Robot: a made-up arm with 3 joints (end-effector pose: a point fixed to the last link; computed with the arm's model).
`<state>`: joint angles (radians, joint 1 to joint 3).
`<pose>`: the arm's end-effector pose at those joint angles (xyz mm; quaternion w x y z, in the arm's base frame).
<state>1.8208 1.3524 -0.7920</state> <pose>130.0 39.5 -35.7 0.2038 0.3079 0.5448 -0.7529</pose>
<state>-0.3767 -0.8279 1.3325</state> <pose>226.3 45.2 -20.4 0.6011 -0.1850 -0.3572 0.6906</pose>
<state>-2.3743 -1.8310 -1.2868</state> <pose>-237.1 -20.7 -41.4 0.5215 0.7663 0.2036 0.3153</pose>
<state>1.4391 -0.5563 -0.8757</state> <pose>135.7 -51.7 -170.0 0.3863 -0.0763 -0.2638 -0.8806</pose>
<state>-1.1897 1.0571 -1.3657</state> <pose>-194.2 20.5 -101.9 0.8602 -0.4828 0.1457 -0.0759</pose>
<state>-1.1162 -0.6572 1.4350</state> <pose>137.3 200.9 -43.5 0.2754 -0.0512 -0.3186 0.9056</pose>
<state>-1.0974 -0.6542 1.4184</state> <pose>141.3 196.3 -45.4 0.2915 -0.0513 -0.3172 0.9010</pose>
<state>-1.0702 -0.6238 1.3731</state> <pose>146.8 187.1 -54.6 0.3256 -0.0463 -0.3034 0.8943</pose>
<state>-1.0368 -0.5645 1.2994</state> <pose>152.0 172.8 -71.0 0.3764 -0.0365 -0.2761 0.8836</pose>
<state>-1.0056 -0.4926 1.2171</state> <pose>154.1 156.5 -89.2 0.4301 -0.0257 -0.2425 0.8692</pose>
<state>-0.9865 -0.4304 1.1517</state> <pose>152.9 143.4 -103.3 0.4698 -0.0176 -0.2128 0.8565</pose>
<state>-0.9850 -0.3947 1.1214</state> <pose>150.6 138.0 -110.6 0.4852 -0.0134 -0.1956 0.8521</pose>
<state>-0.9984 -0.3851 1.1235</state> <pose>148.5 139.8 -111.9 0.4790 -0.0120 -0.1910 0.8567</pose>
